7 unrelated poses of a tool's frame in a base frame.
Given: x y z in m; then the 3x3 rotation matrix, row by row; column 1 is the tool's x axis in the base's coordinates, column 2 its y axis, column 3 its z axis. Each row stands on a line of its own.
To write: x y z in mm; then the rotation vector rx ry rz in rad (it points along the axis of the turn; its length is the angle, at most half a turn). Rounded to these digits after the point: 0 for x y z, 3 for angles.
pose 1, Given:
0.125 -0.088 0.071
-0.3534 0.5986 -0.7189
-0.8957 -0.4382 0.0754
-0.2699 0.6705 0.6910
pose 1, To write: 125 -88 71 0.767 -0.579 -1.927
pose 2, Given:
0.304 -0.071 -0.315
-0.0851 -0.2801 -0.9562
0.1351 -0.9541 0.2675
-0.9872 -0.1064 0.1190
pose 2, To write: 304 -71 -315 -1.910 0.158 2.121
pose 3, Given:
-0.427 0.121 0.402
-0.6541 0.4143 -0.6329
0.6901 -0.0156 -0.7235
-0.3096 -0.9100 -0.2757
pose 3, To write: -427 121 402 -1.168 -2.025 1.728
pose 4, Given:
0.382 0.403 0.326
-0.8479 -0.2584 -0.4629
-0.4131 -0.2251 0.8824
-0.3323 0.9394 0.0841
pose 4, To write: 382 403 326 0.823 -1.886 -2.233
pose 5, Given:
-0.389 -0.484 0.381
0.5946 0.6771 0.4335
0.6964 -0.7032 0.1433
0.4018 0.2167 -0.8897
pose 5, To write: -389 -484 381 2.768 1.193 0.725
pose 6, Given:
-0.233 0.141 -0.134
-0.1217 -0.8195 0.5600
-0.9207 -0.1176 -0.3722
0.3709 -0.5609 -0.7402
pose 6, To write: -233 141 -134 -1.980 1.985 -1.062
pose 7, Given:
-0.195 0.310 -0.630
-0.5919 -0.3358 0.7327
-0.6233 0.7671 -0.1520
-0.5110 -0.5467 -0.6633
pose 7, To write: -195 310 -630 -0.712 2.243 -0.519
